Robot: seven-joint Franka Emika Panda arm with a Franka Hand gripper.
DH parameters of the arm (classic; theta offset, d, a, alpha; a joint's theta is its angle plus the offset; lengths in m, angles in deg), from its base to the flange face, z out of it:
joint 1: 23.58 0.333 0 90
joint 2: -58.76 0 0 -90
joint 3: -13.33 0.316 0.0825 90
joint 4: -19.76 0 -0.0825 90
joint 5: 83.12 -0.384 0 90
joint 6: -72.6 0 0.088 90
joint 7: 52.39 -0.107 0 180
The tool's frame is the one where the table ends.
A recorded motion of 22 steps. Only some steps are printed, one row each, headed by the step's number.
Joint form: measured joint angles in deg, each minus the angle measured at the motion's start. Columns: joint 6, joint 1, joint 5, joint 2, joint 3, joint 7, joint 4.
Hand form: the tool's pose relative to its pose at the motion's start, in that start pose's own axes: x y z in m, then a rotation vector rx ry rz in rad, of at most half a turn. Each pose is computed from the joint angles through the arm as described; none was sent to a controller.
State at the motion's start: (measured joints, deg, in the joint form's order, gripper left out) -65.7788 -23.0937 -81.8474 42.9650 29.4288 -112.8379 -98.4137
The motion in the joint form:
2: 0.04 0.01 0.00 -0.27 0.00 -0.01 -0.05
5: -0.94 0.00 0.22 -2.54 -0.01 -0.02 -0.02
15: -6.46 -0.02 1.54 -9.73 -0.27 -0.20 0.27
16: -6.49 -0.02 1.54 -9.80 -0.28 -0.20 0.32
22: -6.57 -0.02 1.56 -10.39 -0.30 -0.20 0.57
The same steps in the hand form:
2: -0.0003 0.0006 0.0031 -0.0046 -0.0042 0.0004
5: 0.0001 0.0023 0.0239 -0.0182 -0.0214 0.0013
15: 0.0028 0.0071 0.0851 -0.0251 -0.0471 0.0023
16: 0.0031 0.0070 0.0855 -0.0248 -0.0472 0.0026
22: 0.0036 0.0069 0.0897 -0.0273 -0.0512 0.0037

